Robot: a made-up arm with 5 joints. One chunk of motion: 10 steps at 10 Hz.
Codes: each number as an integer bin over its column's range. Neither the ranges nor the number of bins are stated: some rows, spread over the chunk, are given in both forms.
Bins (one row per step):
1: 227 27 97 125 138
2: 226 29 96 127 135
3: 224 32 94 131 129
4: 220 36 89 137 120
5: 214 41 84 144 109
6: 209 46 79 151 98
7: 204 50 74 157 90
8: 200 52 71 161 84
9: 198 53 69 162 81
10: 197 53 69 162 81
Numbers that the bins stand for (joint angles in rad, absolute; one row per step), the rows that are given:
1: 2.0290 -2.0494 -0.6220 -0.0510 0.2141
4: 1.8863 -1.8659 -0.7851 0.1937 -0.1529
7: 1.5600 -1.5804 -1.0910 0.6016 -0.7647
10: 1.4173 -1.5192 -1.1929 0.7035 -0.9482
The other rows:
2: 2.0086 -2.0086 -0.6424 -0.0102 0.1529
3: 1.9678 -1.9475 -0.6831 0.0714 0.0306
5: 1.7639 -1.7639 -0.8871 0.3365 -0.3773
6: 1.6620 -1.6620 -0.9890 0.4792 -0.6016
8: 1.4784 -1.5396 -1.1522 0.6831 -0.8871
9: 1.4376 -1.5192 -1.1929 0.7035 -0.9482

